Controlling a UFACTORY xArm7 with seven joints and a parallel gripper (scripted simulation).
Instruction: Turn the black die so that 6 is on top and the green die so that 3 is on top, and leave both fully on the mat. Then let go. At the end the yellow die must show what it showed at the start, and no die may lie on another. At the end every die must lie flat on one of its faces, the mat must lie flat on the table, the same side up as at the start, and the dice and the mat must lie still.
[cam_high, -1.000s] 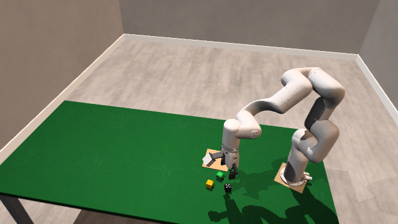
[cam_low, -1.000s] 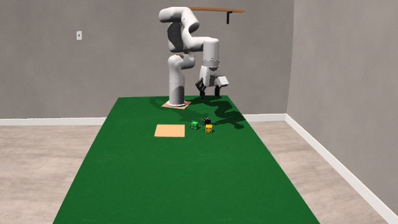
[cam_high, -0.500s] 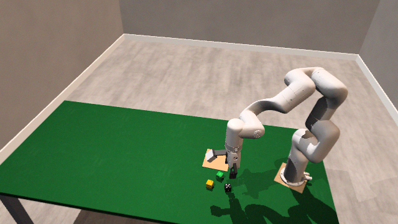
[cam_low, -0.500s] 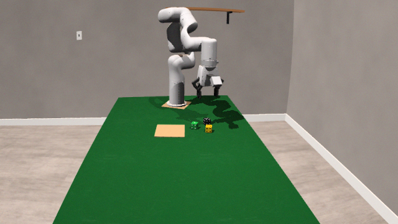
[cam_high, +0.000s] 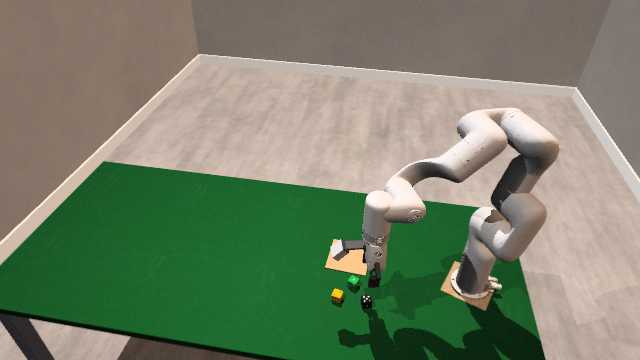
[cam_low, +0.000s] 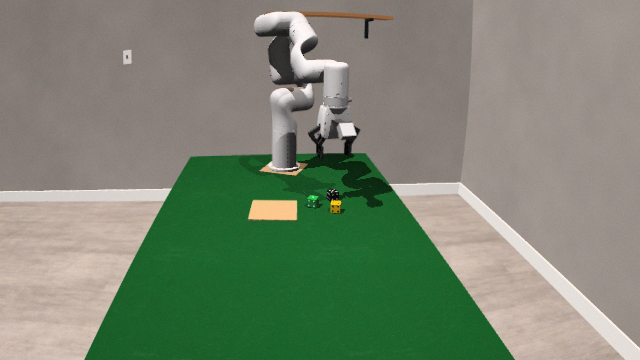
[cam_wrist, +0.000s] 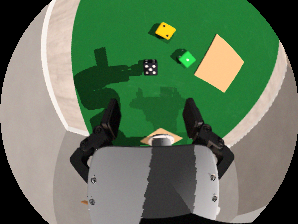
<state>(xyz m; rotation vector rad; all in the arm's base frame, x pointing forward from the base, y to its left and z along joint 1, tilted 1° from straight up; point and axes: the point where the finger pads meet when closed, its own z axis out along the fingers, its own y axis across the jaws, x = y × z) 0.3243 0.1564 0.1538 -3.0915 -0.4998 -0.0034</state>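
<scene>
The black die lies 140 mm below my hand. Also, from my hand: green die: 140 mm below, 70 mm to the right, 50 mm ahead; tan mat: 190 mm to the right, 150 mm below, 90 mm ahead; yellow die: 140 mm below, 90 mm ahead.
</scene>
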